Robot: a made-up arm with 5 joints. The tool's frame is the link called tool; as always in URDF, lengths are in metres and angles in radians.
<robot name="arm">
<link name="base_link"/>
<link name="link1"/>
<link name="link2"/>
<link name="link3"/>
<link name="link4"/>
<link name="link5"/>
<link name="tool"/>
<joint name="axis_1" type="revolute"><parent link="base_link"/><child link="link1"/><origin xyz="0.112 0.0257 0.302" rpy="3.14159 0 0"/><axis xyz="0 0 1"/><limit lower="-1.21" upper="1.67" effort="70" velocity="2.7"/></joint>
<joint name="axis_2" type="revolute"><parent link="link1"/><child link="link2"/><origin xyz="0.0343 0.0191 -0.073" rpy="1.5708 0 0"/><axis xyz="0 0 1"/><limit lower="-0.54" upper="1.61" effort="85" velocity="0.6"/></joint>
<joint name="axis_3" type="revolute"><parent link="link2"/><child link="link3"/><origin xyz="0.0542 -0.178 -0.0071" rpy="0 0 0"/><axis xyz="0 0 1"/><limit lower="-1.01" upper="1.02" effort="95" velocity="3.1"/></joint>
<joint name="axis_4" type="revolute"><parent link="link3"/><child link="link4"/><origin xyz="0.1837 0.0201 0.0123" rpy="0 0 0"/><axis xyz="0 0 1"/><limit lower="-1.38" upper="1.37" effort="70" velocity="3.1"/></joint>
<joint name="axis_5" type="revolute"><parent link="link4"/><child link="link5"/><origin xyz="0.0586 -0.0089 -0.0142" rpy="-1.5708 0 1.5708"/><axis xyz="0 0 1"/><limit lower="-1.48" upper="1.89" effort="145" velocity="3.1"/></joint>
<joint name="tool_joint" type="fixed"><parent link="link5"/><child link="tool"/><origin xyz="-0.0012 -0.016 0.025" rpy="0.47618 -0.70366 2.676"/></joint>
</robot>
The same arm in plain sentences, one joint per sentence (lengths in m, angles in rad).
The arm has five revolute joints in a row. What follows holds with every joint at zero, and every direction is one of the base frame's.
Joint 1 is mounted 0.1120 m along +x and 0.0257 m along +y and 0.3020 m along +z from the base frame's origin and rotates about -z, from -1.2100 to 1.6700 rad.
Joint 2 is mounted 0.0343 m along +x and 0.0191 m along -y and 0.0730 m along +z from joint 1 and rotates about +y, from -0.5400 to 1.6100 rad.
Joint 3 is mounted 0.0542 m along +x and 0.0071 m along -y and 0.1780 m along +z from joint 2 and rotates about +y, from -1.0100 to 1.0200 rad.
Joint 4 is mounted 0.1837 m along +x and 0.0123 m along +y and 0.0201 m along -z from joint 3 and rotates about +y, from -1.3800 to 1.3700 rad.
Joint 5 is mounted 0.0586 m along +x and 0.0142 m along -y and 0.0089 m along +z from joint 4 and rotates about -x, from -1.4800 to 1.8900 rad.
The tool frame, which is the frame that the pose is given for, is mounted 0.0250 m along -x and 0.0160 m along +y and 0.0012 m along +z from joint 5; its axes are the base frame's turned by roll 2.9575, pitch -0.7496 and yaw -2.6550 rad (as in URDF: about the fixed x, then y, then z).

